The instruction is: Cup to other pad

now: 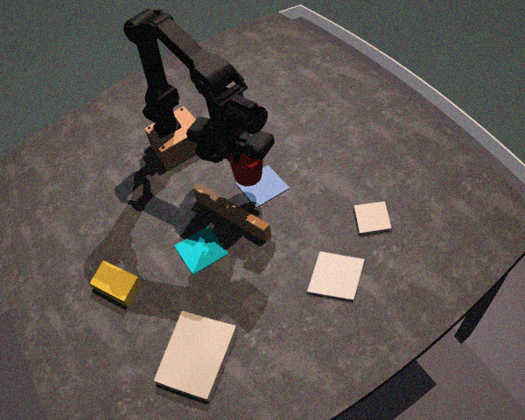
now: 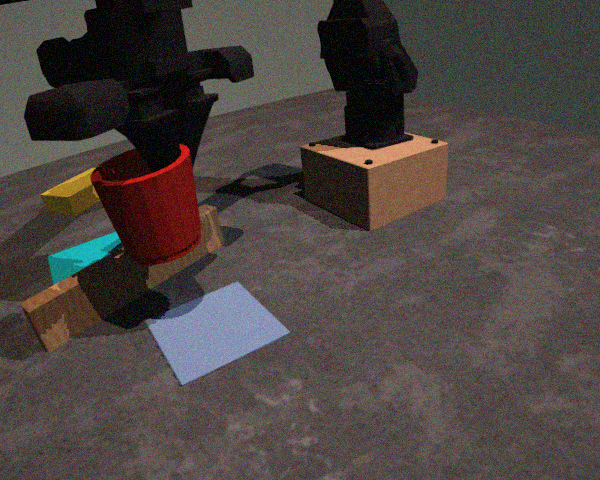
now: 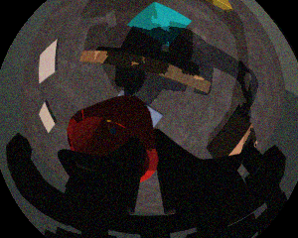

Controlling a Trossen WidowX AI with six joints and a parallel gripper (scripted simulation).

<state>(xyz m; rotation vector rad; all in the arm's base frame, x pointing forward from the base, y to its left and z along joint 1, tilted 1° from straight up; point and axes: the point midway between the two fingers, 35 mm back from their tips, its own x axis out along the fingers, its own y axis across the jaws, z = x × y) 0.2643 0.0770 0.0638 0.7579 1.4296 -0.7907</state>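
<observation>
Right now the cyan pad is 9 cm ahead of my gripper tip, 15 cm to the right of it and 11 cm below it. Also, from my gripper tip: yellow block (7 cm ahead, 37 cm to the right, 9 cm below); wooden bar (5 cm ahead, 5 cm to the right, 9 cm below); red cup (3 cm ahead, 2 cm to the left).
</observation>
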